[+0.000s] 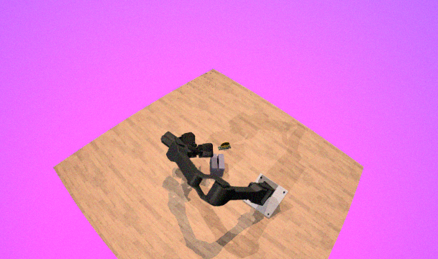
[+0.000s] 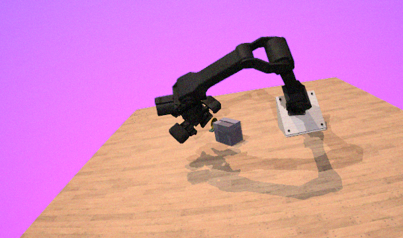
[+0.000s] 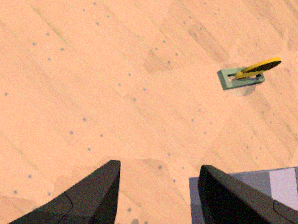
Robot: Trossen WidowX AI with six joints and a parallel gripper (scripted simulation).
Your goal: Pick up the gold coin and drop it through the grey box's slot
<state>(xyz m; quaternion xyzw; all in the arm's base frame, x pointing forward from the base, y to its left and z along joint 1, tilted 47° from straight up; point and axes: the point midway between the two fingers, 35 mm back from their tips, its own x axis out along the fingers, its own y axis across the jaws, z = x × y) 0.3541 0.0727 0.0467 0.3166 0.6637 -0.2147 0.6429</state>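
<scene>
The gold coin lies 170 mm to the right of my gripper tip, 50 mm below it and 40 mm behind it.
</scene>
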